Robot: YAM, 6 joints.
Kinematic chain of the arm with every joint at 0, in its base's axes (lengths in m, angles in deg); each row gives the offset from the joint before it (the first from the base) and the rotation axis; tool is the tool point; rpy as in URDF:
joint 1: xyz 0 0 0.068 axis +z
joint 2: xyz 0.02 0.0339 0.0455 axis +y
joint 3: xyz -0.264 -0.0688 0 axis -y
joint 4: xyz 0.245 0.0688 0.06 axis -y
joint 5: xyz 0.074 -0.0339 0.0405 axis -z
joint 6: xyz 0.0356 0 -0.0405 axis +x
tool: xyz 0 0 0 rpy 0 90 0
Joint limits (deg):
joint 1: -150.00..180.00
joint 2: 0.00..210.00
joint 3: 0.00..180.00
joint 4: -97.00..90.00
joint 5: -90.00..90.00
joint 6: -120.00..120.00
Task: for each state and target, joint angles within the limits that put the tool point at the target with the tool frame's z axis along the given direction. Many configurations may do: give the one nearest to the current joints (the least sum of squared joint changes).
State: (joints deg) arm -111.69 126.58 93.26 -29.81 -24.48 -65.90
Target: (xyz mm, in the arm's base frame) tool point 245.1 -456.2 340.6 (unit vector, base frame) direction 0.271 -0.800 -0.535
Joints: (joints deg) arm -61.17 129.39 134.63 -38.00 8.54 -65.90
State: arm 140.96 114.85 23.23 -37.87 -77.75 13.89
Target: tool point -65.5 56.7 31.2 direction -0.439 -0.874 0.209
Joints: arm 119.60 152.62 29.32 -77.74 -54.42 13.89
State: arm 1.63 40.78 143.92 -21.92 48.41 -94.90
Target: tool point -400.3 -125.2 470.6 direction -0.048 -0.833 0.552
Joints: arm 13.48 13.67 124.65 2.59 52.99 -94.90
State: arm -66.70 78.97 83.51 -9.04 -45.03 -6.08
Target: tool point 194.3 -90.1 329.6 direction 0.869 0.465 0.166
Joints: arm -33.14 56.81 35.02 41.12 -59.87 -6.08
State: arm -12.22 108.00 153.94 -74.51 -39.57 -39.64
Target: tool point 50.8 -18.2 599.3 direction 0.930 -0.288 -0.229
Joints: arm -24.19 80.85 164.06 -96.54 -6.79 -39.64
